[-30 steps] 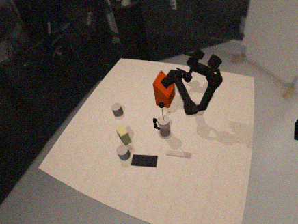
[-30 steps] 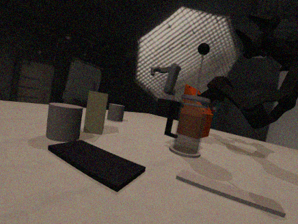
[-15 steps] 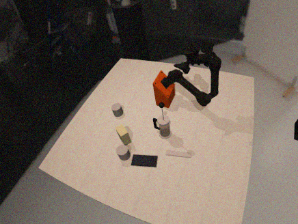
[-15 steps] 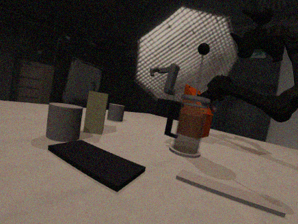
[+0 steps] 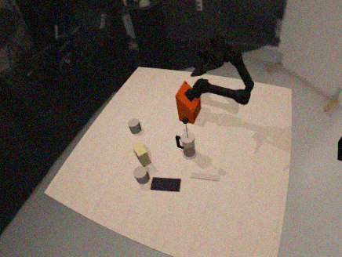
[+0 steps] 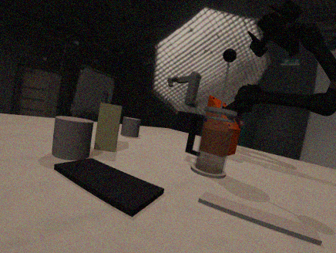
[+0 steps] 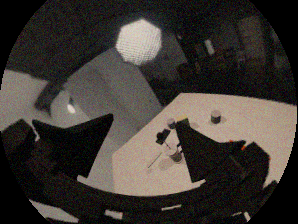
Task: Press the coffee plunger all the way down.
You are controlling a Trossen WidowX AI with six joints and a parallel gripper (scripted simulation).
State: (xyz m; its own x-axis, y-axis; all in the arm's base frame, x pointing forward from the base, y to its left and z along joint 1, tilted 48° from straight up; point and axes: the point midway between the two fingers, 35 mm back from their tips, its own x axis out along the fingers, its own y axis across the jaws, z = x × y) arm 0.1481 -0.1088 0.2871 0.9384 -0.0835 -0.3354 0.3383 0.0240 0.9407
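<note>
My gripper tip is 31 cm above the coffee press, 14 cm short of it and 2 cm to the left of it. From my gripper tip the other things lie so: yellow block (39 cm below, 29 cm ahead, 21 cm to the right); then flat black slab (44 cm below, 36 cm ahead, 2 cm to the right).
</note>
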